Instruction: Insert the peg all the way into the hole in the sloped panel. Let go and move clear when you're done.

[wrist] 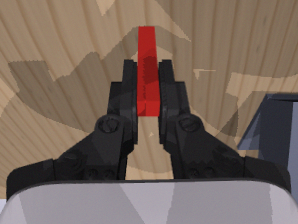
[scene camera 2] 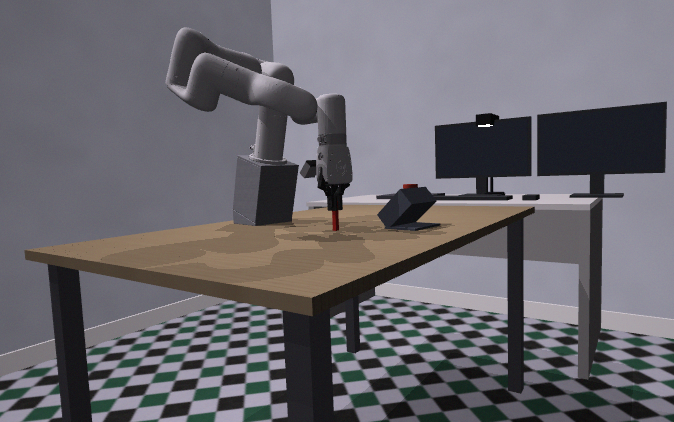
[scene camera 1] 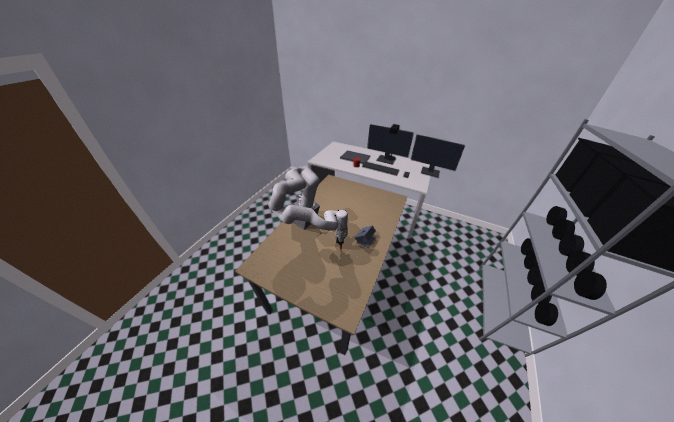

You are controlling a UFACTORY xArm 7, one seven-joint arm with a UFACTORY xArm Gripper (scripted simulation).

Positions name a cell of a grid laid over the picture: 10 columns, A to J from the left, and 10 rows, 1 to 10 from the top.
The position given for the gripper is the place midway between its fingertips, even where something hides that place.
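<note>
Red peg (wrist: E5). Gripper (scene camera 2: E5), also (wrist: E4).
</note>
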